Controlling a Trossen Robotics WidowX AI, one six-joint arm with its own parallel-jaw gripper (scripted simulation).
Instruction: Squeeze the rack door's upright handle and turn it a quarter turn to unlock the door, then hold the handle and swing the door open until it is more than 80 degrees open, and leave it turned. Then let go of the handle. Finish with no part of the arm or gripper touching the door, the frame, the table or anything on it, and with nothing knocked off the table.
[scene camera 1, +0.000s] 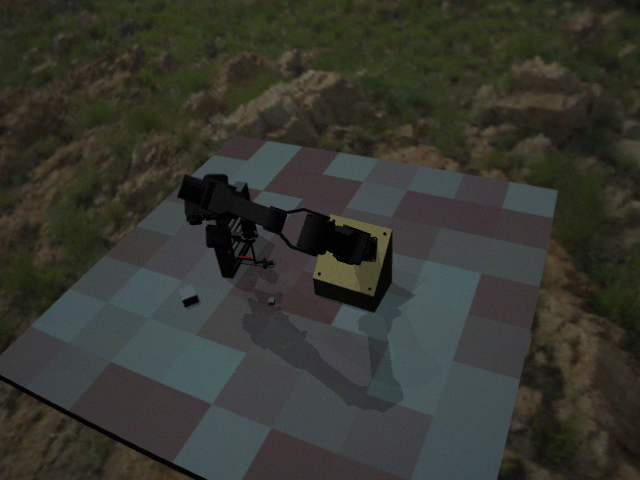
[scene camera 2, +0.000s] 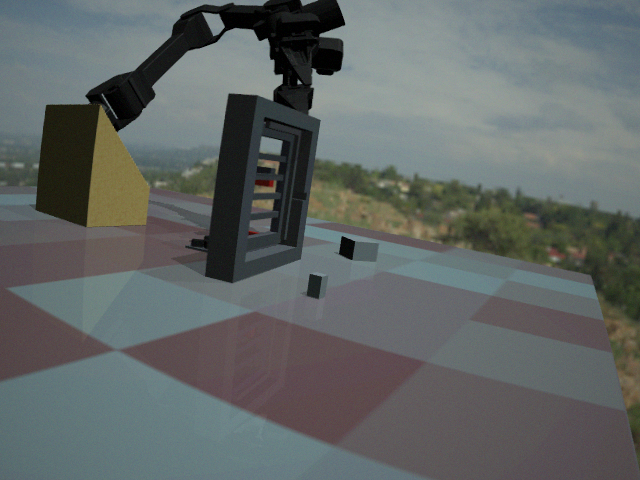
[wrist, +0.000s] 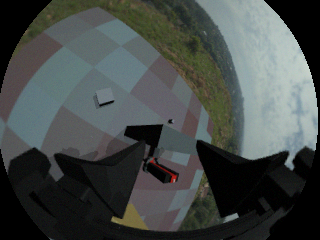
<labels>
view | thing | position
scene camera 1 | my gripper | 213, 218
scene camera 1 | dark rack frame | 229, 262
</labels>
